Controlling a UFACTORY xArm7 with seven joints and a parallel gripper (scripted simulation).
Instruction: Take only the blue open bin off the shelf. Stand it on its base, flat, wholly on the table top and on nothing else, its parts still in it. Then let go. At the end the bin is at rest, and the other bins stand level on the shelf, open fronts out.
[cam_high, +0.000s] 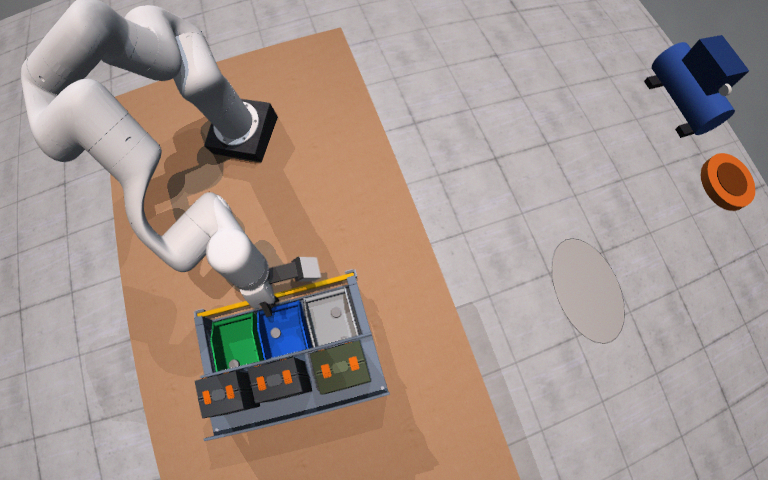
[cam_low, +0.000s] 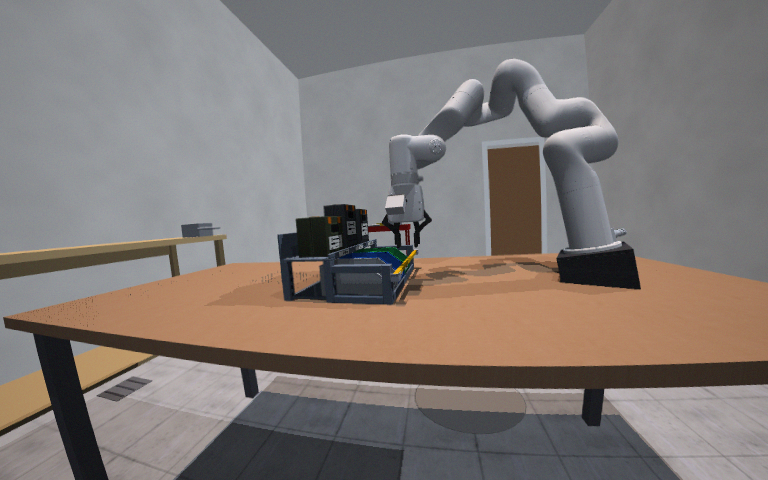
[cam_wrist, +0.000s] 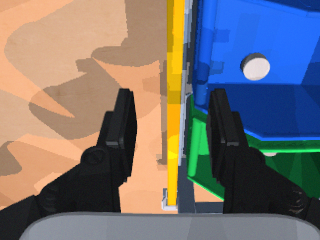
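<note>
The yellow bar lies 60 mm below my hand. From my hand the other things lie so: green bin 140 mm to the right, 80 mm below, 70 mm ahead; blue open bin 100 mm ahead, 80 mm below, 30 mm to the right; grey bin 130 mm ahead, 80 mm to the left, 80 mm below.
</note>
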